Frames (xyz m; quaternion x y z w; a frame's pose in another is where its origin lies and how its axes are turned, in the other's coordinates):
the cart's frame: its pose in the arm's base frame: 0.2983 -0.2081 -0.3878 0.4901 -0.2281 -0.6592 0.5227
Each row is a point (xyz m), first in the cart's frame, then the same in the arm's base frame.
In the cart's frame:
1: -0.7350 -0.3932 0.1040
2: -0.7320 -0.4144 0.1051
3: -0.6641 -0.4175 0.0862
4: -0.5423 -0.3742 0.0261
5: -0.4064 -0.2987 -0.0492
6: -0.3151 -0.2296 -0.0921
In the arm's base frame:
1: 0.0035 0.5782 -0.3646
2: -0.0072 0.5826 -0.3826
3: 0.0099 0.5257 -0.4207
4: 0.0864 0.4121 -0.4601
5: 0.1919 0.2776 -0.4854
6: 0.2644 0.1792 -0.4843

